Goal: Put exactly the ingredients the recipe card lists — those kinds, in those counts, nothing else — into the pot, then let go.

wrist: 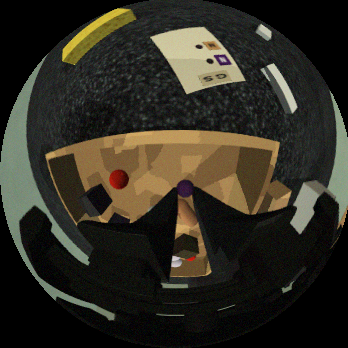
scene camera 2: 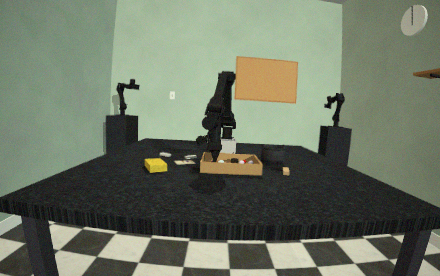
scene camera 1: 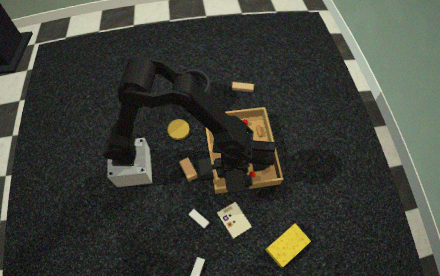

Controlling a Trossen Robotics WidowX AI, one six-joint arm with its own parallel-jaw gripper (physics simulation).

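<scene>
The recipe card (scene camera 1: 234, 220) (scene camera 2: 184, 162) (wrist: 192, 50) shows a purple square with one dot and an orange square with one dot. My gripper (scene camera 2: 215, 159) (wrist: 184, 190) reaches down into the wooden tray (scene camera 1: 274, 155) (scene camera 2: 231, 168) (wrist: 160, 136). It is shut on a purple ball (wrist: 185, 188) at its fingertips. A tan capsule (wrist: 187, 213) shows between the fingers, beyond the ball. A red ball (scene camera 1: 252, 174) (wrist: 119, 179) and a dark cube (wrist: 96, 200) lie in the tray. The black pot (scene camera 1: 204, 77) (scene camera 2: 273, 153) is partly behind the arm in scene camera 1.
A yellow sponge (scene camera 1: 288, 245) (scene camera 2: 156, 165) (wrist: 97, 35) and white blocks (scene camera 1: 199, 218) (wrist: 280, 88) lie near the card. A tan block (scene camera 1: 188, 169) (wrist: 278, 195) lies beside the tray, another tan block (scene camera 1: 243, 87) (scene camera 2: 286, 171) beyond it. A yellow disc (scene camera 1: 178, 129) lies near the pot.
</scene>
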